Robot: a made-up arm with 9 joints. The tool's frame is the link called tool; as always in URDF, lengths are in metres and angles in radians. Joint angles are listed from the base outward. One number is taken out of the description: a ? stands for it. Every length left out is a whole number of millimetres.
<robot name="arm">
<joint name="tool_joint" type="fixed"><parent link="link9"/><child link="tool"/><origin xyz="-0.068 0.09 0" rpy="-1.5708 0 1.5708"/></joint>
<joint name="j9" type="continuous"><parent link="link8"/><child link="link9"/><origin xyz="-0.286 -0.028 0" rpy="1.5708 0 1.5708"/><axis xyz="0 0 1"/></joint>
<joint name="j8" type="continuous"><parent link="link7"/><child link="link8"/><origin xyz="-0.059 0.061 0" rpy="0 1.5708 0"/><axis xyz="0 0 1"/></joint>
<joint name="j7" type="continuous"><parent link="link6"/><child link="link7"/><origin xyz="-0.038 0.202 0" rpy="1.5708 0 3.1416"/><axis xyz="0 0 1"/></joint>
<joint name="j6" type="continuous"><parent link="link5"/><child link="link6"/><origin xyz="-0.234 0.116 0" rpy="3.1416 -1.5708 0"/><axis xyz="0 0 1"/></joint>
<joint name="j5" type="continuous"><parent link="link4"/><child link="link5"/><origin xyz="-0.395 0.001 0" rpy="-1.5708 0 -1.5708"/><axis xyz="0 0 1"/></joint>
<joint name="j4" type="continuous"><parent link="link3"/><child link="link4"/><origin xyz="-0.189 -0.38 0" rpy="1.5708 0 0"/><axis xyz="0 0 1"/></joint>
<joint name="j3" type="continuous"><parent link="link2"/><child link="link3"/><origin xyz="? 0.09 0" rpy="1.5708 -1.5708 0"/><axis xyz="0 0 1"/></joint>
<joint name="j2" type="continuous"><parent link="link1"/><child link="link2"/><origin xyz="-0.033 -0.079 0" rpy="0 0 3.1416"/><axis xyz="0 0 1"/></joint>
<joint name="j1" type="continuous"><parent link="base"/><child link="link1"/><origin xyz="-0.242 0 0.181" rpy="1.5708 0 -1.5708"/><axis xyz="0 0 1"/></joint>
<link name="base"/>
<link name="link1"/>
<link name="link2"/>
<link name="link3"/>
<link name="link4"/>
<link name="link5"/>
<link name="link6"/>
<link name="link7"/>
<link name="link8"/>
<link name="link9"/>
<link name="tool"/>
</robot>
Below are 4 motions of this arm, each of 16 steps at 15 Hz.
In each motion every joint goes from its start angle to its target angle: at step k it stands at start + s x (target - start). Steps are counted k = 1, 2, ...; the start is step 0. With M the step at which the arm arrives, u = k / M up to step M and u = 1 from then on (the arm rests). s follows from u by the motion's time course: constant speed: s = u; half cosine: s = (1 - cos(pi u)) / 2; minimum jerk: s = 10 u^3 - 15 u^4 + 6 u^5.
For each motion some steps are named. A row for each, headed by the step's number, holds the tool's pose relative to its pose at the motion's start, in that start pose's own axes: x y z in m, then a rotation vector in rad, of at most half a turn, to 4 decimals.
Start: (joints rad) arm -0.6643 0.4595 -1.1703 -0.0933 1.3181 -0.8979 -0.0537 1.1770 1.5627
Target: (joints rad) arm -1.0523 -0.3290 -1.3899 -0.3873 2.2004 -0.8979 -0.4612 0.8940 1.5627
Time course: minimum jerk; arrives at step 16
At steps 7, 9, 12, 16:
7: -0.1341 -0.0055 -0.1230 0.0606 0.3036 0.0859
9: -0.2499 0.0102 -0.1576 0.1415 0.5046 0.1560
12: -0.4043 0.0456 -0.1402 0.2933 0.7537 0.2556
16: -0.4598 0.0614 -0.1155 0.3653 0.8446 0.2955

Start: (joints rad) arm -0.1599 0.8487 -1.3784 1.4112 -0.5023 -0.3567 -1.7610 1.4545 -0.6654
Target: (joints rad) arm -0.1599 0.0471 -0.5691 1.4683 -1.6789 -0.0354 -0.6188 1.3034 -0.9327
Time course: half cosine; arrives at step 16
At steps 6, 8, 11, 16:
6: -0.1289 -0.0827 -0.0297 0.2160 -0.0412 -0.5918
8: -0.2408 -0.1201 -0.0403 0.3906 -0.0864 -0.9447
11: -0.4454 -0.1290 -0.0502 0.6954 -0.1994 -1.4215
16: -0.6300 -0.0782 -0.0553 0.9771 -0.3500 -1.7559

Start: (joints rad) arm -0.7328 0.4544 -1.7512 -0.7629 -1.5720 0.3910 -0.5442 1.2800 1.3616
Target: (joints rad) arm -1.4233 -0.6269 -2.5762 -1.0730 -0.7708 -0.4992 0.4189 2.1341 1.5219
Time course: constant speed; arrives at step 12
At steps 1, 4, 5, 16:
1: 0.0671 0.0121 0.0155 -0.0171 0.0074 0.0539
4: 0.2143 0.0760 0.0693 -0.2275 0.0183 0.2693
5: 0.2454 0.1002 0.0858 -0.3492 0.0016 0.3503
16: 0.3570 0.1713 0.2172 -1.5960 -0.6796 0.9543

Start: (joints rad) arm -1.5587 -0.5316 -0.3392 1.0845 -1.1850 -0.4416 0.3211 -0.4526 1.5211
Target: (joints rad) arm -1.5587 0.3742 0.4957 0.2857 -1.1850 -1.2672 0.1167 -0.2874 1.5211
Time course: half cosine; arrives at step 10
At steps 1, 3, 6, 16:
1: -0.0149 0.0090 0.0130 0.0203 -0.0209 0.0415
3: -0.1400 0.0403 0.1011 0.1889 -0.1357 0.3429
6: -0.3831 -0.1192 0.2744 0.7037 -0.0861 0.9643
16: -0.3694 -0.3167 0.3816 1.1170 0.2642 1.1963

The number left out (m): -0.098
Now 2 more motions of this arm.
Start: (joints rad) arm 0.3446 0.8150 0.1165 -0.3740 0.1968 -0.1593 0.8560 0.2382 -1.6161
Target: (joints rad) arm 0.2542 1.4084 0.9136 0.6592 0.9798 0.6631 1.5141 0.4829 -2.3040
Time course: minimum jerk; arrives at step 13
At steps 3, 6, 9, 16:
3: 0.0563 0.0506 0.0308 0.0762 0.1825 -0.0419
6: 0.4167 0.1855 0.1390 0.5232 0.7721 -0.2305
9: 0.9780 0.0690 0.1562 1.1935 1.0262 -0.4026
16: 1.2003 -0.0887 0.1104 1.4590 0.9840 -0.4514

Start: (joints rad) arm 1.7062 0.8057 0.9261 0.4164 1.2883 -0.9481 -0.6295 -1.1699 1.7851
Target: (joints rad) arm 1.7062 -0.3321 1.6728 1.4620 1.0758 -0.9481 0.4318 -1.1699 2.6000
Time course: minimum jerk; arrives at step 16
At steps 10, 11, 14, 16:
10: 0.2700 -0.2530 0.1975 0.6408 -0.6388 0.0908
11: 0.3037 -0.2741 0.2118 0.7635 -0.6485 0.0749
14: 0.3636 -0.3052 0.2195 0.9675 -0.6165 0.0083
16: 0.3695 -0.3079 0.2190 0.9862 -0.6103 -0.0011

